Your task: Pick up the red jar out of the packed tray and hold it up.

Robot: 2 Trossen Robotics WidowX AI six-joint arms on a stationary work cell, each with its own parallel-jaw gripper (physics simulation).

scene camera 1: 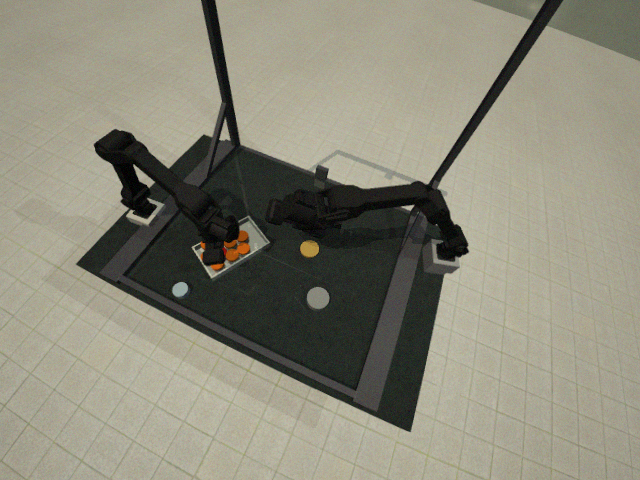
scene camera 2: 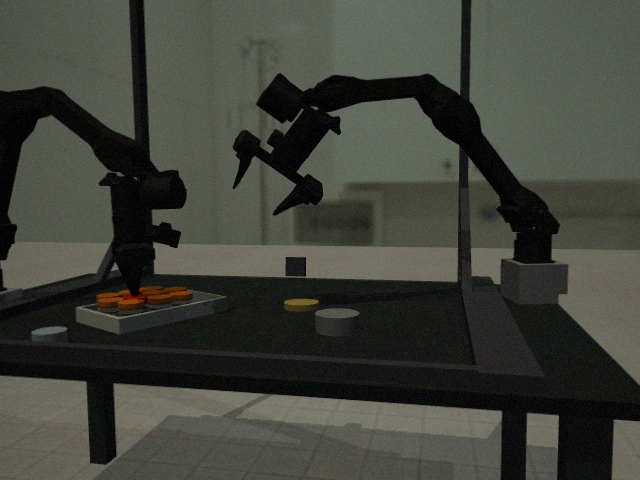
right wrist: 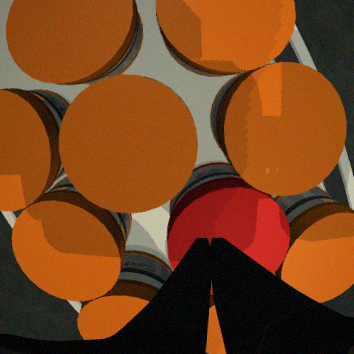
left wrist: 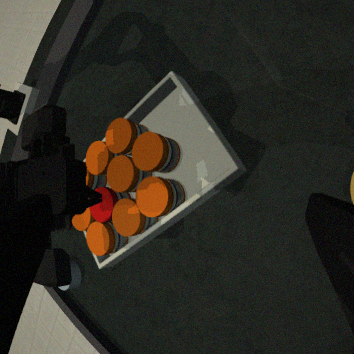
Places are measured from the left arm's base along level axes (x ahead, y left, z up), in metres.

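Where they show: left gripper, fingertip midpoint: [scene camera 1: 283, 221] [scene camera 2: 253, 201] [left wrist: 181, 207]; right gripper, fingertip midpoint: [scene camera 1: 219, 249] [scene camera 2: 134, 296] [right wrist: 208, 249] [left wrist: 99, 198]; left arm's base at its link origin: [scene camera 1: 445, 252] [scene camera 2: 533, 261]; right arm's base at its link origin: [scene camera 1: 145, 210] [left wrist: 15, 106].
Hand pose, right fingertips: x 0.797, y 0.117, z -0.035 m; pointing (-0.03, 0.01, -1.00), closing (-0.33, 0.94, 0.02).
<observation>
Each offset is from my right fingertips to the top centre of the thing.
The red jar {dx -0.003, dy +0.007, dz +0.000 m} [scene camera 1: 224, 252] [scene camera 2: 143, 298] [left wrist: 105, 206] [right wrist: 225, 215] stands upright among several orange-lidded jars in the pale tray {dx -0.027, dy -0.035, dz -0.018 m} [scene camera 2: 173, 318] [left wrist: 175, 115]. My right gripper [scene camera 2: 135, 293] [left wrist: 99, 198] [right wrist: 208, 249] is shut with its fingertips together, with nothing between them. The tips are over the red lid and hide part of it in the right wrist view; whether they touch it is unclear. In scene camera 1 the right wrist hides some of the jars. My left gripper [scene camera 2: 254, 200] is wide open and empty, high above the table, to the right of the tray.
Orange-lidded jars {dx -0.025, dy -0.036, dz +0.000 m} [right wrist: 127, 142] [left wrist: 122, 173] crowd around the red one. A pale blue disc {dx +0.090, dy +0.154, dz -0.022 m} [scene camera 1: 180, 289] [scene camera 2: 49, 333] lies near the front left edge. A yellow disc {dx -0.305, dy -0.081, dz -0.034 m} [scene camera 1: 309, 248] [scene camera 2: 301, 303] and a grey cylinder {dx -0.361, dy +0.106, dz -0.016 m} [scene camera 1: 317, 298] [scene camera 2: 336, 323] are right of the tray. Frame posts rise at the back.
</observation>
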